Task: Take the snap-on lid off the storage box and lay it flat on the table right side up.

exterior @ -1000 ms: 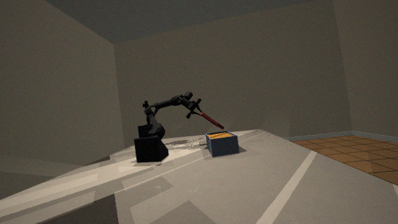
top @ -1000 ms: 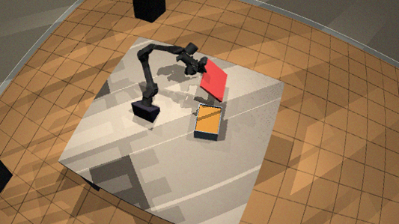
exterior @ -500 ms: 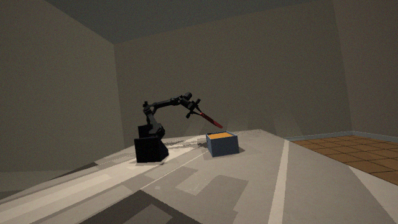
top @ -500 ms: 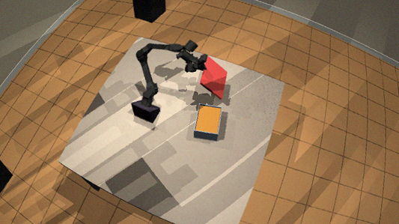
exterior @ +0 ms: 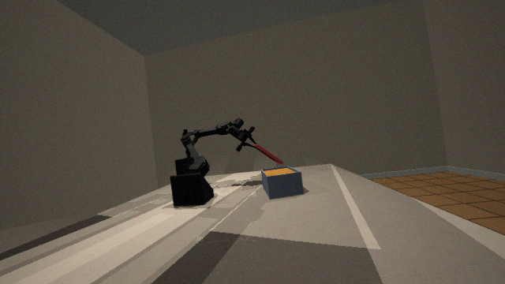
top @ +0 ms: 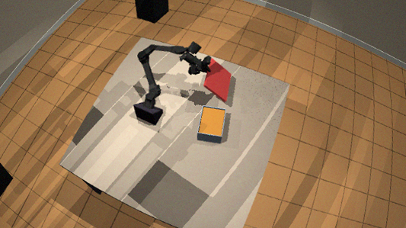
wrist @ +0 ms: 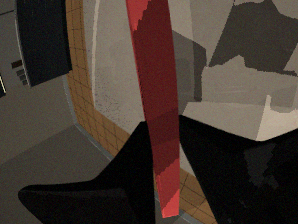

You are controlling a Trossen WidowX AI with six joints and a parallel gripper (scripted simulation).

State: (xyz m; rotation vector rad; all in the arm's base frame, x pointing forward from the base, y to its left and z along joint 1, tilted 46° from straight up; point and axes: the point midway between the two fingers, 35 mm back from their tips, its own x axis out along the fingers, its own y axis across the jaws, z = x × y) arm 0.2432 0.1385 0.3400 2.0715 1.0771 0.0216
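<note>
My gripper tip is 6 cm short of the red lid, 2 cm to the right of it and 5 cm above it. Round my gripper tip: storage box (16 cm ahead, 24 cm to the right, 17 cm below).
</note>
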